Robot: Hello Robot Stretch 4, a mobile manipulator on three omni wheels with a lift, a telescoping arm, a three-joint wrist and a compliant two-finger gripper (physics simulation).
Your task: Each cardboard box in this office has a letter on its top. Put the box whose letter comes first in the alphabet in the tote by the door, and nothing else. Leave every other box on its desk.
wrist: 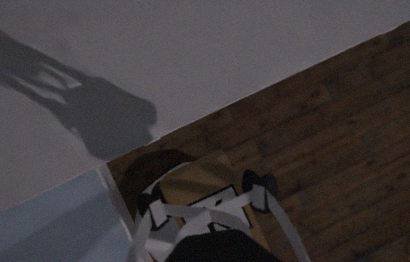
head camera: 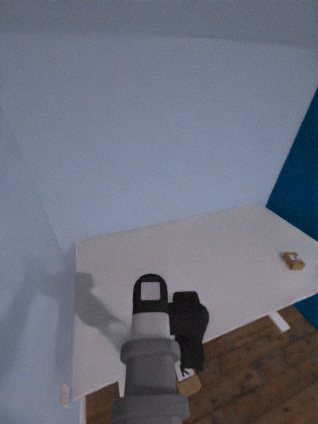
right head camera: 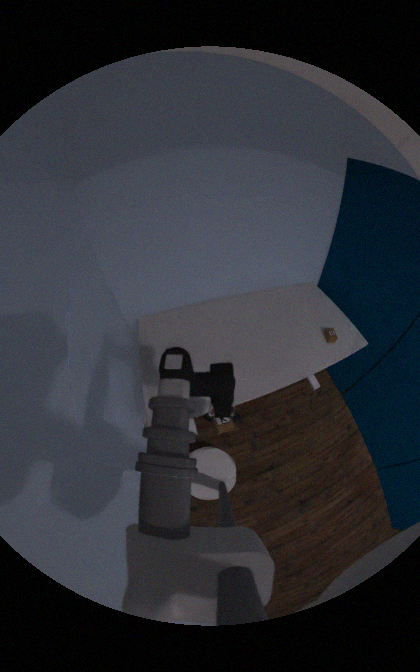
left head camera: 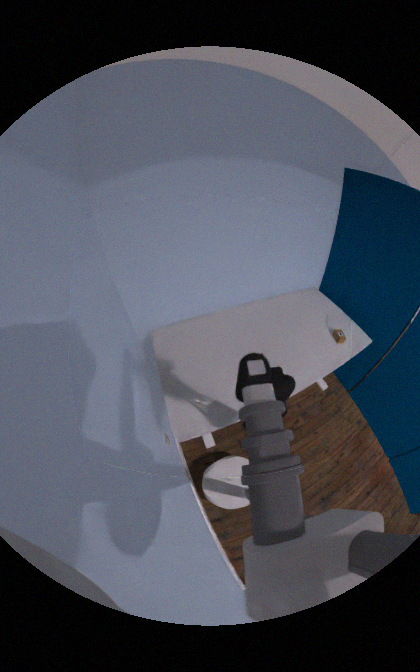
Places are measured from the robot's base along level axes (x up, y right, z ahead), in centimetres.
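Pixels of known places: gripper, between the fingertips: (wrist: 207,190) (head camera: 180,370).
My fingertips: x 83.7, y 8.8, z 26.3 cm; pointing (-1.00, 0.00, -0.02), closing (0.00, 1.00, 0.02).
Observation:
Behind a point stands the place of what it marks.
My gripper (head camera: 188,372) (right head camera: 223,417) (wrist: 207,190) {y 8.8, x 83.7, z 26.3 cm} is shut on a brown cardboard box (head camera: 189,386) {y 10.1, x 88.6, z 21.8 cm} (right head camera: 224,428) (wrist: 200,175) {y 8.4, x 88.7, z 28.8 cm}. It holds the box in the air past the front edge of the white desk (head camera: 200,250) {y 31.2, x 69.2, z 86.7 cm} (left head camera: 225,340) (right head camera: 260,325) (wrist: 250,50) {y 18.8, x 69.2, z 44.4 cm}, over the floor. The box's white label is partly covered by the fingers; its black letter looks like a K in the head camera view. A second cardboard box (head camera: 294,261) {y 80.0, x 74.4, z 72.8 cm} (left head camera: 339,336) (right head camera: 330,335) stands at the desk's right end; its letter is too blurred to read surely. The tote does not show in these views.
A white round object (left head camera: 222,472) (right head camera: 220,462) is low beneath the arm, near the desk's front left. Pale walls stand behind and left of the desk, and a blue wall (head camera: 300,165) {y 110.8, x 106.9, z 133.9 cm} (left head camera: 375,250) (right head camera: 370,240) is at the right. Wooden floor (head camera: 250,365) {y 68.0, x -2.7, z 47.8 cm} (wrist: 325,125) {y 67.0, x -2.8, z 27.4 cm} lies before the desk.

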